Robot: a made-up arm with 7 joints. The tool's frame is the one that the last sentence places.
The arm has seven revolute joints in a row. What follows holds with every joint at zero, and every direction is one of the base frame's. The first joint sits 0.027 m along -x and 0.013 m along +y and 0.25 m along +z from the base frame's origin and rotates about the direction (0, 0.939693, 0.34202), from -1.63 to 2.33 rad. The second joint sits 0.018 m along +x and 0.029 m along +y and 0.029 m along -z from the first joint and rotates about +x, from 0.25 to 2.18 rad. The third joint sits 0.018 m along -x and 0.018 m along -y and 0.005 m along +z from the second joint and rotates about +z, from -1.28 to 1.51 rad. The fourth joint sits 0.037 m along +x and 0.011 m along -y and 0.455 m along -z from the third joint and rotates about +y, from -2.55 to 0.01 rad. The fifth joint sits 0.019 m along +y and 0.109 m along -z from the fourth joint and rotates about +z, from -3.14 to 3.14 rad. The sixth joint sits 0.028 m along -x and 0.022 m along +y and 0.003 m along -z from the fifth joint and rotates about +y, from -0.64 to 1.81 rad. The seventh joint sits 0.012 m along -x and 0.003 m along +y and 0.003 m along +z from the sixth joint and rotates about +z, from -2.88 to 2.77 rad. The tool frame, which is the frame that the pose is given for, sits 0.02 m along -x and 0.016 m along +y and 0.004 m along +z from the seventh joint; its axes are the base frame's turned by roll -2.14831, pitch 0.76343 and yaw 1.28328 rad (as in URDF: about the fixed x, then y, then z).
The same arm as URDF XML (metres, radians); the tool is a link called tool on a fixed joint. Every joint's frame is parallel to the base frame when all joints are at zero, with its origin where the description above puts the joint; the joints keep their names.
<robot name="arm">
<joint name="joint 1" type="revolute"><parent link="base"/><child link="link1"/><origin xyz="-0.027 0.013 0.25" rpy="0 0 0"/><axis xyz="0 0.9397 0.342"/><limit lower="-1.63" upper="2.33"/></joint>
<joint name="joint 2" type="revolute"><parent link="link1"/><child link="link2"/><origin xyz="0.018 0.029 -0.029" rpy="0 0 0"/><axis xyz="1 0 0"/><limit lower="0.25" upper="2.18"/></joint>
<joint name="joint 3" type="revolute"><parent link="link2"/><child link="link3"/><origin xyz="-0.018 -0.018 0.005" rpy="0 0 0"/><axis xyz="0 0 1"/><limit lower="-1.28" upper="1.51"/></joint>
<joint name="joint 4" type="revolute"><parent link="link3"/><child link="link4"/><origin xyz="0.037 -0.011 -0.455" rpy="0 0 0"/><axis xyz="0 1 0"/><limit lower="-2.55" upper="0.01"/></joint>
<joint name="joint 5" type="revolute"><parent link="link4"/><child link="link5"/><origin xyz="0 0.019 -0.109" rpy="0 0 0"/><axis xyz="0 0 1"/><limit lower="-3.14" upper="3.14"/></joint>
<joint name="joint 6" type="revolute"><parent link="link5"/><child link="link6"/><origin xyz="-0.028 0.022 -0.003" rpy="0 0 0"/><axis xyz="0 1 0"/><limit lower="-0.64" upper="1.81"/></joint>
<joint name="joint 7" type="revolute"><parent link="link6"/><child link="link7"/><origin xyz="-0.012 0.003 0.003" rpy="0 0 0"/><axis xyz="0 0 1"/><limit lower="-2.88" upper="2.77"/></joint>
<joint name="tool_fixed" type="fixed"><parent link="link7"/><child link="tool"/><origin xyz="-0.02 0.016 0.004" rpy="-2.1483 0.7634 1.2833"/></joint>
<link name="base"/>
<link name="link1"/>
<link name="link2"/>
<link name="link3"/>
<link name="link4"/>
<link name="link5"/>
<link name="link6"/>
<link name="link7"/>
<link name="tool"/>
</robot>

